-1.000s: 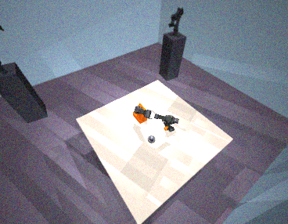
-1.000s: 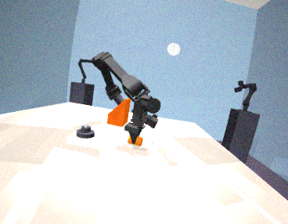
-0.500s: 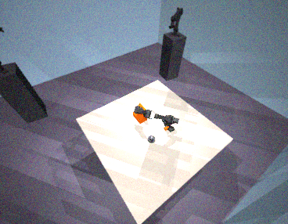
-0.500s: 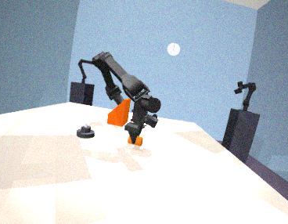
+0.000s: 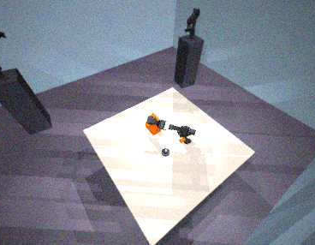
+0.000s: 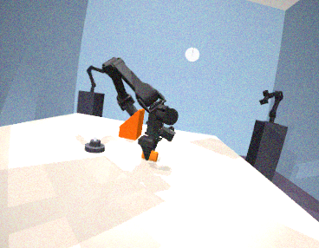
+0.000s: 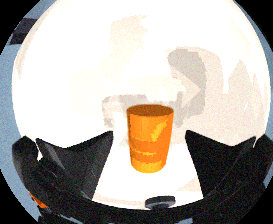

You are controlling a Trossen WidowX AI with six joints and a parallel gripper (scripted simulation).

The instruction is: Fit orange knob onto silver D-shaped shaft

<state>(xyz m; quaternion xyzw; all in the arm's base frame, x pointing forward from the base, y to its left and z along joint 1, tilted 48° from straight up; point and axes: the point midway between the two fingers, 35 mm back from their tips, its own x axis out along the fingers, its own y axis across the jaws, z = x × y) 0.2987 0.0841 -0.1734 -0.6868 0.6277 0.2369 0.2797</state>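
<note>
Right now the orange knob is 1 cm to the left of my gripper tip and 1 cm above it. The rest, counted from my gripper tip: dark round pedestal: 23 cm to the right, 4 cm ahead, 2 cm above.
</note>
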